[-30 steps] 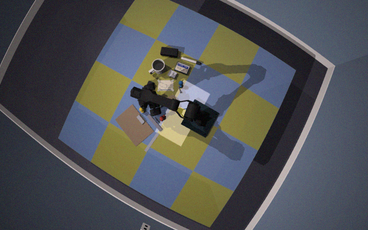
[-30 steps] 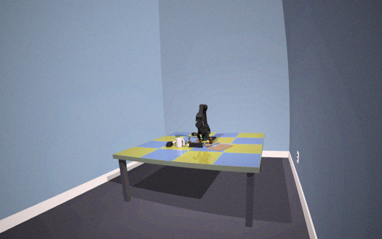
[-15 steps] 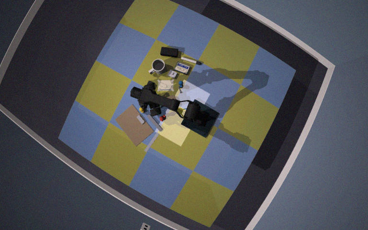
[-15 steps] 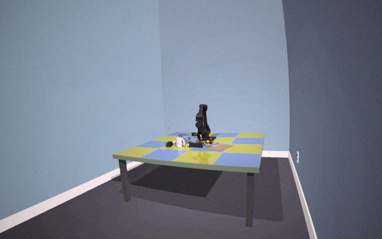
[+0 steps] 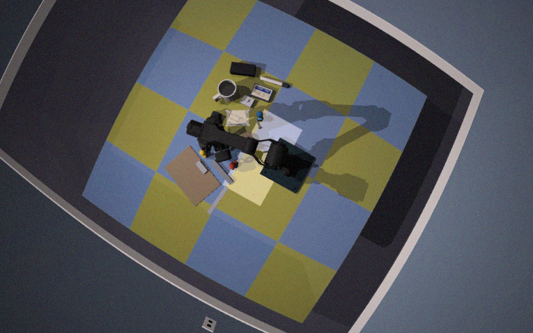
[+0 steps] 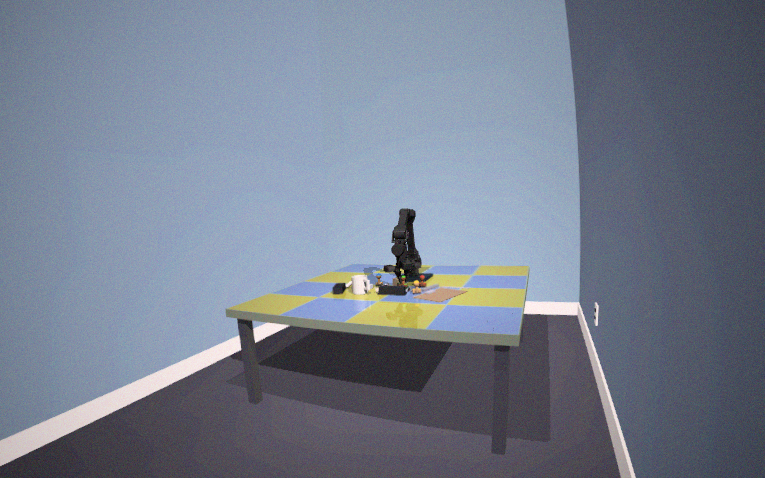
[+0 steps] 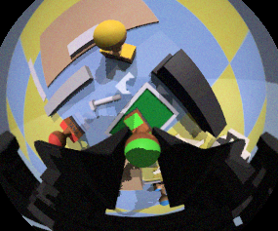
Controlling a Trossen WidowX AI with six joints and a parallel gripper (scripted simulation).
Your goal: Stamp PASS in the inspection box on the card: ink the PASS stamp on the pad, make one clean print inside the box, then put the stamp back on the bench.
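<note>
My gripper tip is right at the green-knobbed stamp. Also, from my gripper tip: green ink pad (30 mm below); long black box (80 mm ahead, 20 mm to the right, 20 mm below); yellow-knob stamp (30 mm ahead, 90 mm to the left, 20 mm below).
</note>
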